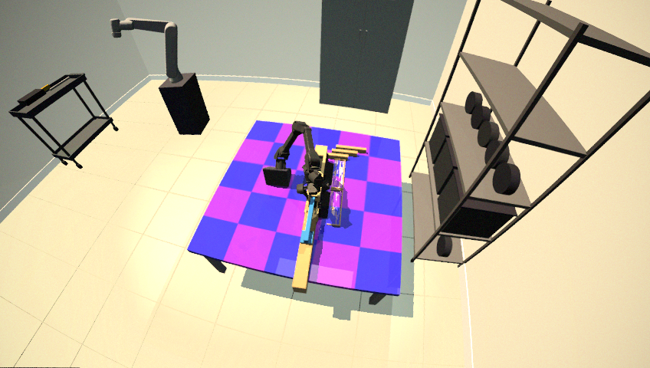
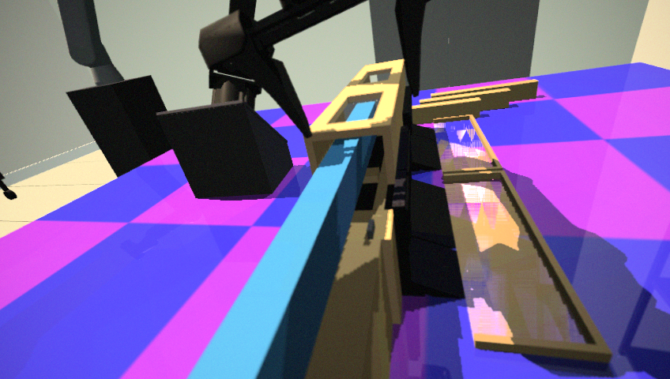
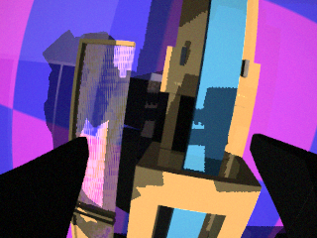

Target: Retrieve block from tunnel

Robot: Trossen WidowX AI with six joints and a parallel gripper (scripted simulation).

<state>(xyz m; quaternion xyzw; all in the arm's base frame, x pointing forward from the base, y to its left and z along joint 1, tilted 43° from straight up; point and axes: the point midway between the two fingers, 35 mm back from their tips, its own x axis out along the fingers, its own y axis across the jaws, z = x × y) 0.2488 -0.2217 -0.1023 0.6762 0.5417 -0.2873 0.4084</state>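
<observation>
Now: the tan tunnel 1 cm ahead of my gripper tip and 10 cm below it. Also, from my gripper tip: small red block 1 cm behind, 21 cm to the left, 6 cm below.
</observation>
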